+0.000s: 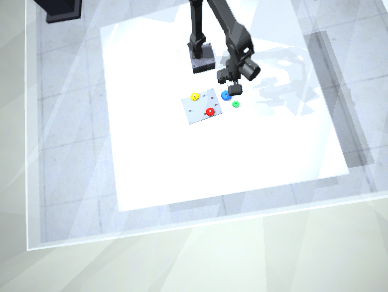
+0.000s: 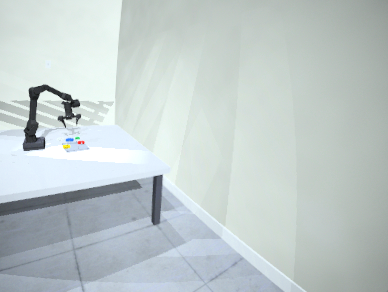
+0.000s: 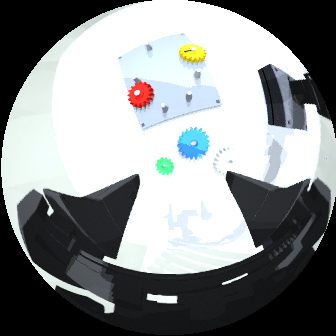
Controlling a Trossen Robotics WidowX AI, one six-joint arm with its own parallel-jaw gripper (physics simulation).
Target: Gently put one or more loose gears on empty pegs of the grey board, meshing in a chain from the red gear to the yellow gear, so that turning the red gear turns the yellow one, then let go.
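Places are measured from the arm's base along level axes (x ahead, y right, z down), in metres.
Pixels of known places: gripper, fingertip midpoint: (image 2: 71,126) (image 3: 183,176); arm's base, origin of the base link: (image 1: 197,53) (image 2: 31,141).
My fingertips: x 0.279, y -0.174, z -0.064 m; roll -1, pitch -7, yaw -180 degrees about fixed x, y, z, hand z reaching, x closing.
Note:
For each thing: its top centre in the pictures, then the offset to it from my fingertips. Level surfaces: height alone.
- grey board, middle of its top: (image 3: 162,62) (image 1: 200,103) (image 2: 74,142) dx +0.030, dy +0.171, dz +0.089 m
- red gear, middle of its top: (image 3: 137,92) (image 1: 210,111) dx +0.081, dy +0.117, dz +0.095 m
- yellow gear, middle of its top: (image 3: 192,49) (image 1: 194,95) (image 2: 66,145) dx -0.026, dy +0.206, dz +0.094 m
- blue gear, middle of its top: (image 3: 193,143) (image 1: 226,94) (image 2: 69,139) dx -0.019, dy +0.014, dz +0.103 m
- smaller green gear, middle of its top: (image 3: 163,166) (image 1: 235,103) (image 2: 77,137) dx +0.042, dy -0.037, dz +0.103 m
- white gear, middle of its top: (image 3: 229,162) dx -0.098, dy -0.024, dz +0.103 m
- white table, its level: dz +0.120 m
The grey board (image 1: 197,116) (image 3: 165,60) lies on the table with several bare pegs. The red gear (image 1: 210,112) (image 2: 81,142) (image 3: 140,94) and the yellow gear (image 1: 195,96) (image 2: 66,147) (image 3: 192,53) sit on it, apart. The blue gear (image 1: 226,95) (image 2: 69,140) (image 3: 193,143), the smaller green gear (image 1: 236,104) (image 2: 77,138) (image 3: 164,166) and a white gear (image 3: 223,160) lie loose beside the board. The white gear is hard to see against the table. My gripper (image 1: 229,83) (image 2: 70,123) (image 3: 183,176) is open and empty, above the table near the loose gears.
The white table (image 1: 165,170) (image 2: 115,160) carries the arm's dark base (image 1: 202,64) (image 2: 34,144) (image 3: 286,102), close to the board's yellow-gear side. A pale wall (image 2: 210,100) stands past the table's side.

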